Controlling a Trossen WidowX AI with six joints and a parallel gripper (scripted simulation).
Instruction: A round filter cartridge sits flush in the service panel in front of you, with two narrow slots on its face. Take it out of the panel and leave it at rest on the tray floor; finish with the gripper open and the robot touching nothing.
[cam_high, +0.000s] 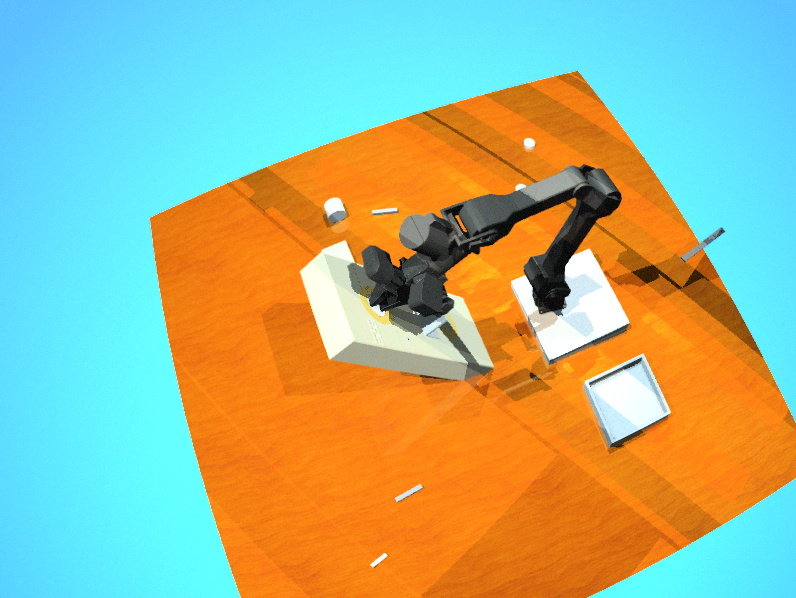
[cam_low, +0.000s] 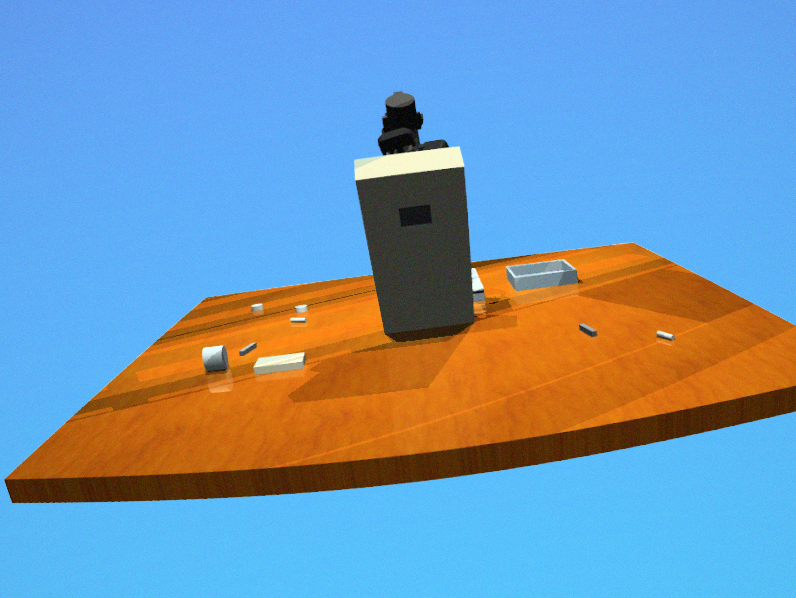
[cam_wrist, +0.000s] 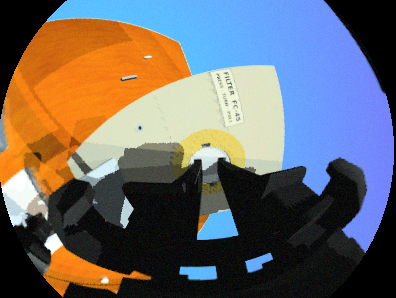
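Right now the round filter cartridge is 1 cm ahead of my gripper tip and 1 cm below it. Round my gripper tip: grey tray 47 cm behind, 21 cm to the left, 26 cm below; cream block 7 cm ahead, 27 cm to the right, 26 cm below; cream service panel 4 cm behind, 1 cm to the right, 8 cm below.
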